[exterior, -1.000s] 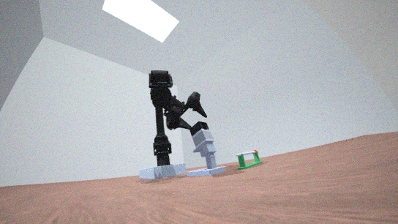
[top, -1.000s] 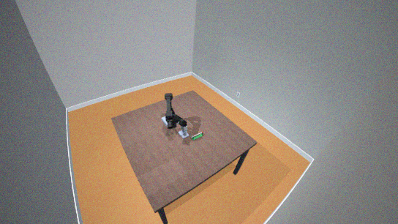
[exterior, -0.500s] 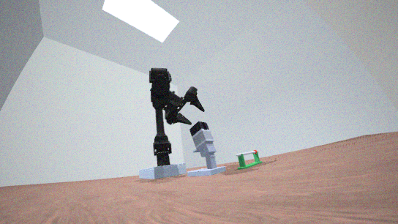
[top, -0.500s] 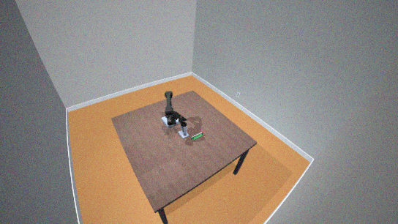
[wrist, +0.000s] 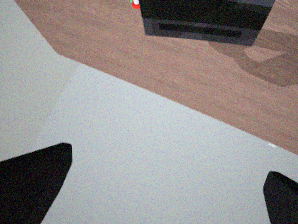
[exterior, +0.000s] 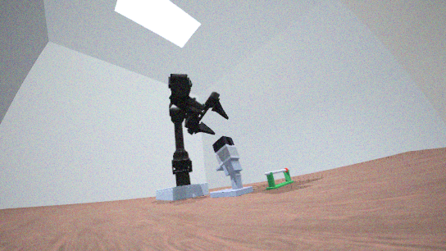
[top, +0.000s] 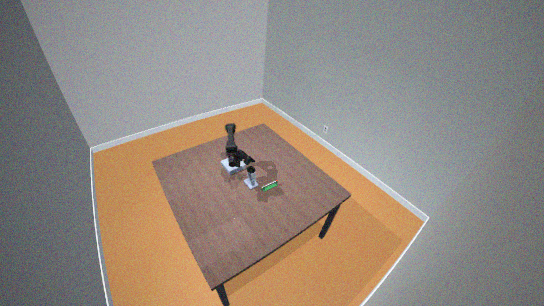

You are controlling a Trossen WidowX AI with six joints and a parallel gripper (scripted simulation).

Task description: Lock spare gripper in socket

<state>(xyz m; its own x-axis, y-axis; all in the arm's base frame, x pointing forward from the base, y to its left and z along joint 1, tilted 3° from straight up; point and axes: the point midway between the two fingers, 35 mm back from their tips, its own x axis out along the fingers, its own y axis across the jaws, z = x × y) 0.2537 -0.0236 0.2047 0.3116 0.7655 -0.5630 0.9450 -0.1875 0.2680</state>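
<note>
Right now my gripper tip is 220 mm above the cradle, 150 mm short of it and 70 mm to the right of it. From my gripper tip the other things lie so: spare gripper 120 mm below, 30 mm to the right, 30 mm ahead; grey mount 190 mm below, 30 mm ahead, 20 mm to the right.
</note>
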